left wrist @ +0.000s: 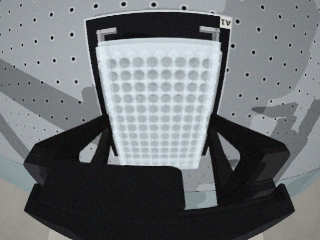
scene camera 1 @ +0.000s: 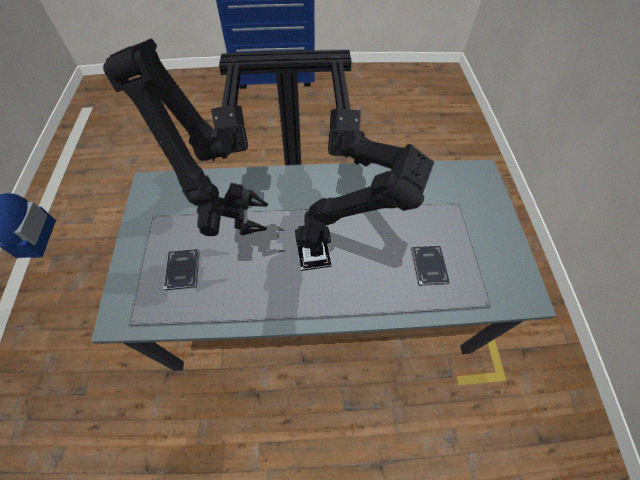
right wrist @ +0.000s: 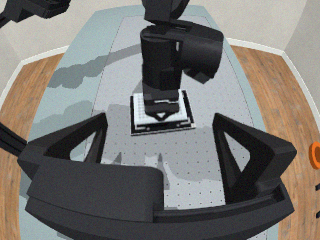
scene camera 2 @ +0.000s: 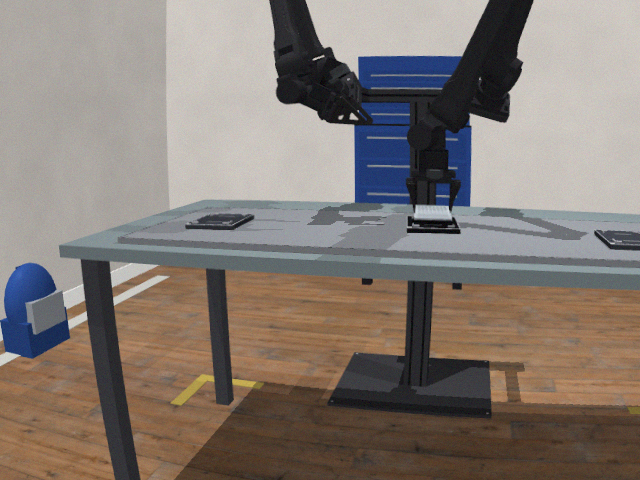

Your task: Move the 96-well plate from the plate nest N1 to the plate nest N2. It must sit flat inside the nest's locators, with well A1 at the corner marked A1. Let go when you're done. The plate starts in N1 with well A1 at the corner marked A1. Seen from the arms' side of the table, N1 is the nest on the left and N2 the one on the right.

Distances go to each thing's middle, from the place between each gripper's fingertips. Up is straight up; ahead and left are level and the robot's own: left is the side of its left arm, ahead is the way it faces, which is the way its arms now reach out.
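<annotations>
Dark fixture [left wrist: 128,26], 30 mm below my left hand. White 96-well plate [left wrist: 151,140], 10 mm below my left hand.
Dark fixture from my right hand [scene camera 2: 368,122]: 16 cm to the left, 1 cm behind, 24 cm below. White 96-well plate from my right hand: 16 cm to the left, 2 cm behind, 22 cm below. By its middle, dark fixture nearer to my left hand than to my right hand.
</annotations>
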